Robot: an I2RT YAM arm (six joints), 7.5 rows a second.
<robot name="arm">
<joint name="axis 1" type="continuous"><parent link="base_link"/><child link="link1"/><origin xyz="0.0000 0.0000 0.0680" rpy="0.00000 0.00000 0.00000"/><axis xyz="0 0 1"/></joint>
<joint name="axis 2" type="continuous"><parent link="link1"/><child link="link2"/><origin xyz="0.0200 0.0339 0.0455" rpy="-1.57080 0.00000 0.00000"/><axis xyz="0 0 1"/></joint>
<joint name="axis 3" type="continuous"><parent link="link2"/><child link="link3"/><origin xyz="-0.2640 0.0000 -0.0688" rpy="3.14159 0.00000 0.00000"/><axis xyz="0 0 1"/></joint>
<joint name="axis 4" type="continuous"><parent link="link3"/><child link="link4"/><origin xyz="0.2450 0.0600 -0.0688" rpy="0.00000 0.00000 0.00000"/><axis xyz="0 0 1"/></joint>
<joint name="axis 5" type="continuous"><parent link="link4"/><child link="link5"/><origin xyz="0.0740 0.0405 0.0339" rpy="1.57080 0.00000 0.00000"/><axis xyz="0 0 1"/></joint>
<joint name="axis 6" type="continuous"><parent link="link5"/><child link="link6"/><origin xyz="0.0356 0.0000 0.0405" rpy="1.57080 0.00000 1.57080"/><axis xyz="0 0 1"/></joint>
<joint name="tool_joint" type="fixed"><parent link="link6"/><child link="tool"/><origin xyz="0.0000 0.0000 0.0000" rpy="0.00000 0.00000 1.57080"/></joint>
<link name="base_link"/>
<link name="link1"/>
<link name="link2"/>
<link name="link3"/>
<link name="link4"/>
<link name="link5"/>
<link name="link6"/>
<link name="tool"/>
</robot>
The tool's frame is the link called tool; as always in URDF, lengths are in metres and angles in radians. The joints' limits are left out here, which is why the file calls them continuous.
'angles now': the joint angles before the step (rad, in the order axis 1, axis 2, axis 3, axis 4, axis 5, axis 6). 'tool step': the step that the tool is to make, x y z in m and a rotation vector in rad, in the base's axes. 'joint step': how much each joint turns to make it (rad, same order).
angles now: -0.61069, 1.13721, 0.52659, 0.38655, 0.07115, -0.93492
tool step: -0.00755, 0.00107, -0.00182, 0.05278, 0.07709, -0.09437
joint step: -0.00110, -0.03340, 0.01739, -0.14709, 0.09008, 0.02424
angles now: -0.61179, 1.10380, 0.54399, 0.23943, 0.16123, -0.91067
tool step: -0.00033, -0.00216, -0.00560, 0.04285, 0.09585, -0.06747
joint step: 0.00229, 0.02008, 0.03039, -0.11483, 0.07216, 0.00704
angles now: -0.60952, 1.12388, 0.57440, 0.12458, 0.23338, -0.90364
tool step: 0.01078, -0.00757, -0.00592, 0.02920, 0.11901, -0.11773
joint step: 0.01831, 0.09004, 0.07252, -0.10537, 0.14034, 0.02661
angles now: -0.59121, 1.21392, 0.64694, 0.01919, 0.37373, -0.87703
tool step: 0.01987, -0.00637, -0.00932, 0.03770, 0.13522, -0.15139
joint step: 0.04137, 0.13870, 0.11142, -0.14805, 0.17960, 0.09050
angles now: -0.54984, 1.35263, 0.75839, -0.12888, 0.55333, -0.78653
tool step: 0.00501, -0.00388, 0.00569, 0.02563, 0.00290, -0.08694
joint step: 0.00297, 0.03400, 0.06838, -0.10029, 0.05149, 0.09140
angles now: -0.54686, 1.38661, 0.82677, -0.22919, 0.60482, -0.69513
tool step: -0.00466, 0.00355, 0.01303, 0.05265, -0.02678, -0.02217
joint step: -0.00078, -0.03202, 0.04280, -0.11700, -0.02793, 0.06755
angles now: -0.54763, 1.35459, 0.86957, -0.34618, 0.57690, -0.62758
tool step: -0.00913, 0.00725, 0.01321, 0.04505, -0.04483, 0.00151
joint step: 0.00007, -0.05957, 0.01498, -0.08467, -0.04684, 0.04743
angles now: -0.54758, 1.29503, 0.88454, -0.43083, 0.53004, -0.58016
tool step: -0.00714, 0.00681, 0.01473, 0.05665, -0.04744, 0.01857
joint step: 0.00000, -0.04919, 0.03065, -0.08758, -0.06699, 0.03934
